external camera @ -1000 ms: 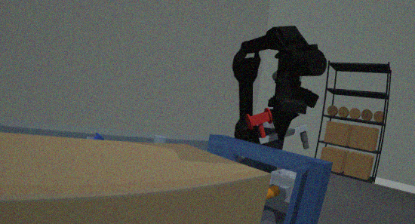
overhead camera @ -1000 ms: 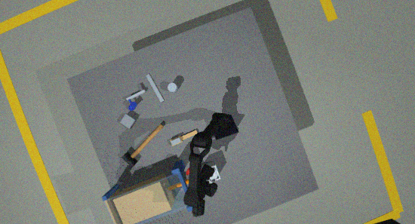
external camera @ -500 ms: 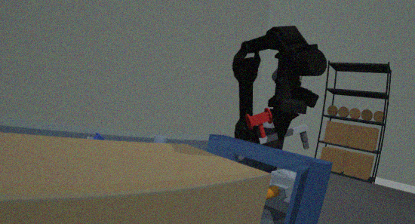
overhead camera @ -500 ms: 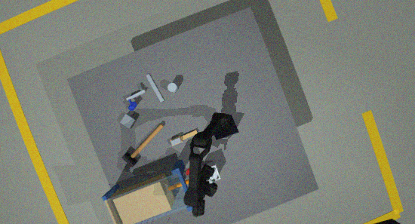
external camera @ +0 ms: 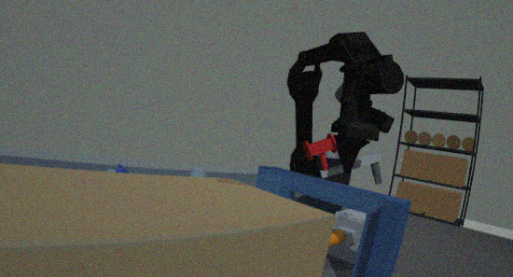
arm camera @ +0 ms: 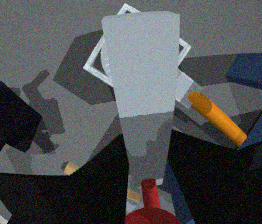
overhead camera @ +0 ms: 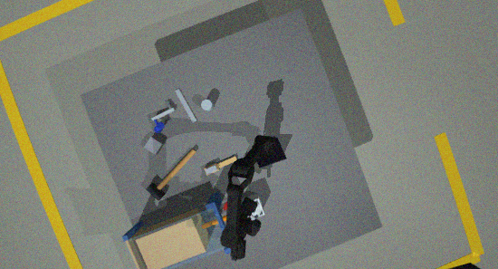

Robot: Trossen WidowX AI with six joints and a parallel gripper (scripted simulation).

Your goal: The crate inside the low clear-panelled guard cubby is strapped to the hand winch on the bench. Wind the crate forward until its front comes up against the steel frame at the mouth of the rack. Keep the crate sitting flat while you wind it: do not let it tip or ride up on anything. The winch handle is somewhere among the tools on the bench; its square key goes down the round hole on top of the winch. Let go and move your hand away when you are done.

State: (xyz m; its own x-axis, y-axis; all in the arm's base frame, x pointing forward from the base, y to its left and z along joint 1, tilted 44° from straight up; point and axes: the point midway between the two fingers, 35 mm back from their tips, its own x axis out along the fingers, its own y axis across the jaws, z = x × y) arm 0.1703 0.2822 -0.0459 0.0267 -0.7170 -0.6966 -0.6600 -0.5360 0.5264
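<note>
Now: the winch handle 1 cm ahead of my gripper tip and 2 cm above it. Also, from my gripper tip: blue steel frame (12 cm ahead, 6 cm to the left, 6 cm below); then red knob (4 cm ahead, 3 cm to the right, 3 cm above); then winch (6 cm behind, 3 cm to the left, 14 cm below).
</note>
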